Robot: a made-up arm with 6 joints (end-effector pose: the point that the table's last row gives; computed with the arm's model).
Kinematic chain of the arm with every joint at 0, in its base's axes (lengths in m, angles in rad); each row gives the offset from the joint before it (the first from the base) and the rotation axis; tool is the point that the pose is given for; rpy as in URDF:
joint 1: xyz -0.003 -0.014 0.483 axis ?
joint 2: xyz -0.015 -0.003 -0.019 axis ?
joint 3: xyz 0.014 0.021 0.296 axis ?
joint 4: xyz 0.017 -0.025 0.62 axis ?
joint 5: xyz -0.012 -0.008 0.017 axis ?
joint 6: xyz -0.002 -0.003 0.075 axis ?
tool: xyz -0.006 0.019 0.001 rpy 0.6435 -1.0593 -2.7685
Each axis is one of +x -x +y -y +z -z.
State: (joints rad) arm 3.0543 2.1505 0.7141 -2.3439 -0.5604 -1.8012
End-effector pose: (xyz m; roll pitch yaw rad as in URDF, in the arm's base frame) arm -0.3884 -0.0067 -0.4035 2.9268 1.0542 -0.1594
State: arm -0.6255 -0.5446 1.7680 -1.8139 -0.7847 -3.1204
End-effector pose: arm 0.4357 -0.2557 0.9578 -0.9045 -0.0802 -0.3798
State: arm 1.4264 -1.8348 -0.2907 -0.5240 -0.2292 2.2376
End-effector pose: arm -0.1213 -0.8949 -0.0009 2.9404 0.4628 -1.3481
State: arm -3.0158 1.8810 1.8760 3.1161 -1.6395 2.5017
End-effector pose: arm 0.1811 -0.0115 -0.0880 0.4192 -0.1880 0.0177
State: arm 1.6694 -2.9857 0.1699 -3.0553 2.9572 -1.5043
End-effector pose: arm 0.0269 -0.2955 -0.3462 -0.0139 -0.7368 0.9772
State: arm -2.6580 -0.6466 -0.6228 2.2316 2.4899 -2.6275
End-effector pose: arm 0.6462 0.2963 0.8982 -0.8377 0.7945 -2.6714
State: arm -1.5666 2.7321 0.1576 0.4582 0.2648 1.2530
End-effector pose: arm -0.0244 -0.2730 -0.5090 -2.6093 1.1654 2.5471
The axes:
joint 1: +z
joint 2: +y
joint 3: +y
joint 4: +z
joint 5: +y
joint 6: +z

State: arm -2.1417 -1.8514 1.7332 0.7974 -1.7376 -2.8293
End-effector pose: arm 0.1397 0.3736 1.0219 -1.7478 -0.1255 1.4638
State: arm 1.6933 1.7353 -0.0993 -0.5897 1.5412 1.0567
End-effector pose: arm -0.0690 0.9146 0.2930 -2.6315 0.4762 0.1955
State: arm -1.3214 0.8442 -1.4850 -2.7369 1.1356 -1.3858
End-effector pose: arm -0.0843 0.1816 1.1501 3.0046 -0.2079 2.5467
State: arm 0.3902 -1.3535 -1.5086 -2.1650 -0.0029 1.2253
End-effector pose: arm -0.4981 -0.1885 -0.1362 -1.9842 1.2589 1.4314
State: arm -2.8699 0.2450 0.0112 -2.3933 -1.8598 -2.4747
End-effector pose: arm -0.2682 -0.1603 1.3394 -1.4443 0.2545 -2.5467
